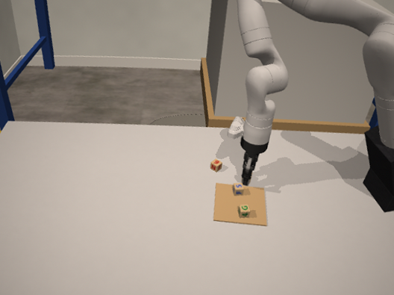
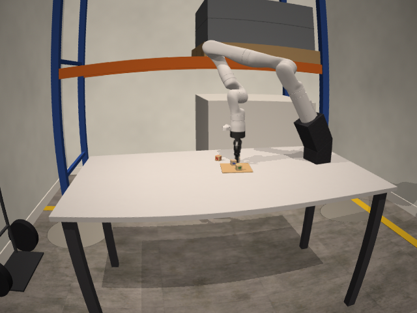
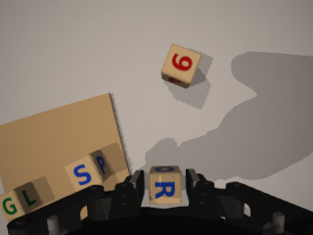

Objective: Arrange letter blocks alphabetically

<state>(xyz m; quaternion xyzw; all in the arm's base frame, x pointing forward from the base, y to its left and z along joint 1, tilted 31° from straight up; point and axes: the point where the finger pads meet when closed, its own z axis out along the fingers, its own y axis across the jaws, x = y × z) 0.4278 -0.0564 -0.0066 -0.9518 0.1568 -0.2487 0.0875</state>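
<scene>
Now: the block 3 cm ahead of my hand and 6 cm to the left of it. Also, from my hand: tan mat: 3 cm ahead, 10 cm to the left, 2 cm below.
</scene>
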